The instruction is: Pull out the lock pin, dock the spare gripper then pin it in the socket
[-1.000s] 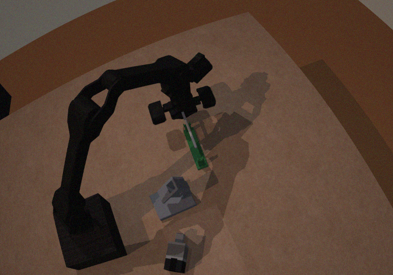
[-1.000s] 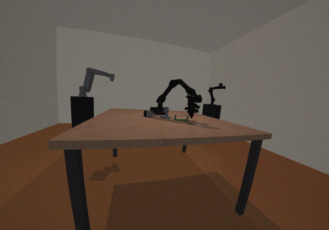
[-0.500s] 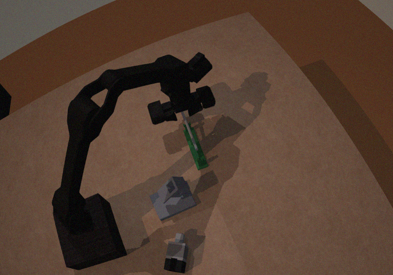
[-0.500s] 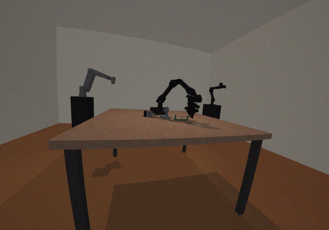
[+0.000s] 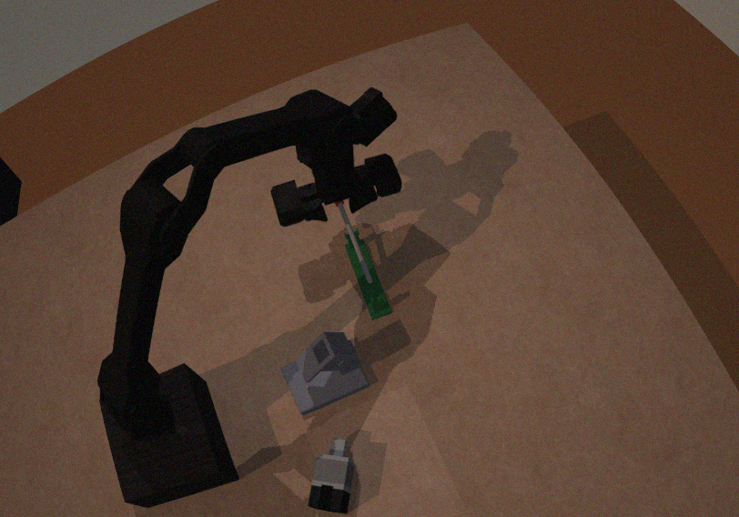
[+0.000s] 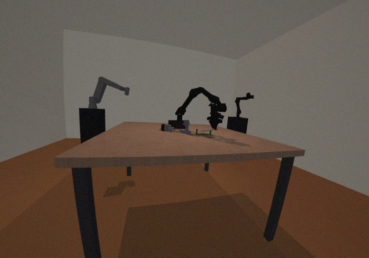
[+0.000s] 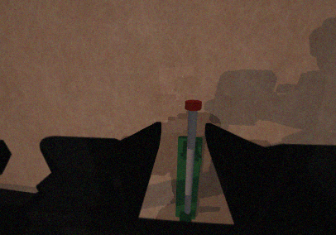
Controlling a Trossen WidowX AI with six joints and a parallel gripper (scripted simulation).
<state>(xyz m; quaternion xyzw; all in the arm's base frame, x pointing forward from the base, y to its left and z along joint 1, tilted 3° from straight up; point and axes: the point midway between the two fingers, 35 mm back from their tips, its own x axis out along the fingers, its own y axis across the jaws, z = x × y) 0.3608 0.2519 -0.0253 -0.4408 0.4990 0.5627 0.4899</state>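
The green cradle is 10 cm to the right of my gripper tip, 3 cm below it and 1 cm ahead of it. The rest, counted from my gripper tip: spare gripper 40 cm to the right, 12 cm behind, 2 cm below; grey mount 23 cm to the right, 8 cm behind.
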